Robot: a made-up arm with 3 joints. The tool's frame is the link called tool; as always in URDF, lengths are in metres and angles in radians.
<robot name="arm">
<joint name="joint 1" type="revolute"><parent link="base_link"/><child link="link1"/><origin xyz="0.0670 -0.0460 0.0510"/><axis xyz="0 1 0"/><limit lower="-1.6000" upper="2.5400" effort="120" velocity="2.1"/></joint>
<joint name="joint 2" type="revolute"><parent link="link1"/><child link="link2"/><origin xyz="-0.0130 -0.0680 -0.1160"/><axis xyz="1 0 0"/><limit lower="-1.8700" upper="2.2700" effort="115" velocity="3.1"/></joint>
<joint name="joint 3" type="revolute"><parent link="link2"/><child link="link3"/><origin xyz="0.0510 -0.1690 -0.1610"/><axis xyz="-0.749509 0.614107 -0.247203"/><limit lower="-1.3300" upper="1.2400" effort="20" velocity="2.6"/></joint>
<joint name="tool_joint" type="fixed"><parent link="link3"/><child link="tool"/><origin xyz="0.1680 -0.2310 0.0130" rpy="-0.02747 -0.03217 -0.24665"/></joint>
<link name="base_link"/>
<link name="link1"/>
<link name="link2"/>
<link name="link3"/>
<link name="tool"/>
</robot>
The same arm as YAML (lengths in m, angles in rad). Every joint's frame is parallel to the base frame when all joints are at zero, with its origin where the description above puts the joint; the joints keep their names.
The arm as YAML. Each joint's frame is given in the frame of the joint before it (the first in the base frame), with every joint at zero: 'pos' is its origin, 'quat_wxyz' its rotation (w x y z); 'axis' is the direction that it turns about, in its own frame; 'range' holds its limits. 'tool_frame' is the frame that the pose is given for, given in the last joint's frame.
length_unit: m
angle_unit: rad
joints:
  - joint: joint 1
    pos: [0.067, -0.046, 0.051]
    quat_wxyz: [1.0, 0.0, 0.0, 0.0]
    axis: [0.0, 1.0, 0.0]
    range: [-1.6, 2.54]
  - joint: joint 2
    pos: [-0.013, -0.068, -0.116]
    quat_wxyz: [1.0, 0.0, 0.0, 0.0]
    axis: [1.0, 0.0, 0.0]
    range: [-1.87, 2.27]
  - joint: joint 3
    pos: [0.051, -0.169, -0.161]
    quat_wxyz: [1.0, 0.0, 0.0, 0.0]
    axis: [-0.749509, 0.614107, -0.247203]
    range: [-1.33, 1.24]
tool_frame:
  pos: [0.168, -0.231, 0.013]
  quat_wxyz: [0.992156, -0.015607, -0.014271, -0.123204]

